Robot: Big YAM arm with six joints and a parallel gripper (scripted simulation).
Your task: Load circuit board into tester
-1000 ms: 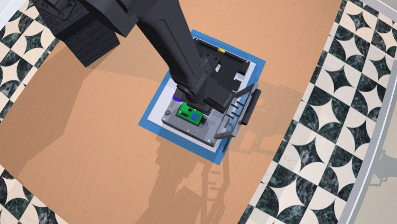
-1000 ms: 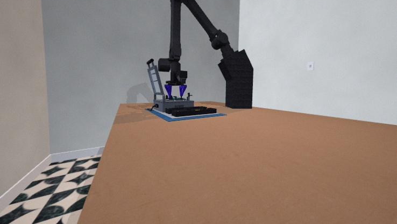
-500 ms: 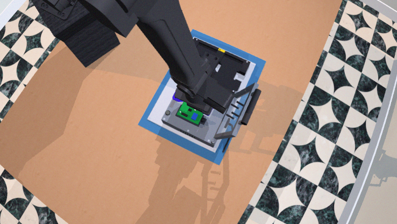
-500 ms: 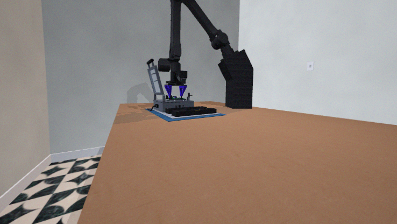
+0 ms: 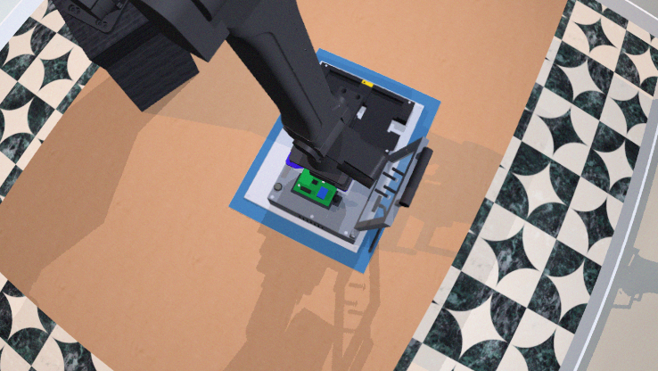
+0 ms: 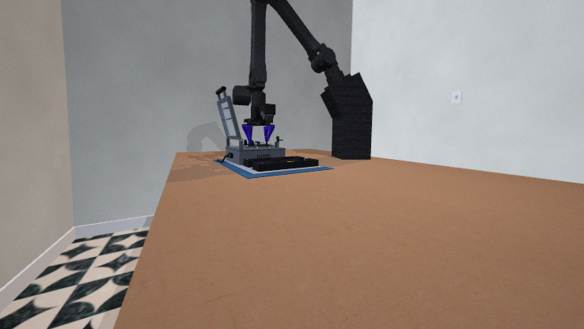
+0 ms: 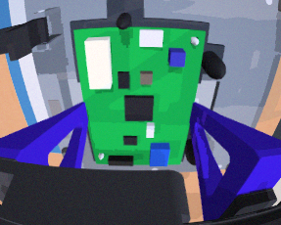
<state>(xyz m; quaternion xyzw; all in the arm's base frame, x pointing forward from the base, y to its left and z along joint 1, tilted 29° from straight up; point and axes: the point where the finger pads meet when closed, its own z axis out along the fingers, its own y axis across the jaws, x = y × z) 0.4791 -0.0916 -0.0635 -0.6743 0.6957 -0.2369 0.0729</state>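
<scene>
The green circuit board is right at my hand. From my hand the other things lie so: black plate 10 mm to the left, 10 mm below, 10 mm ahead; tester 40 mm to the left, 40 mm ahead, 30 mm above; dark latch hook 60 mm to the left, 60 mm behind, 10 mm above.
</scene>
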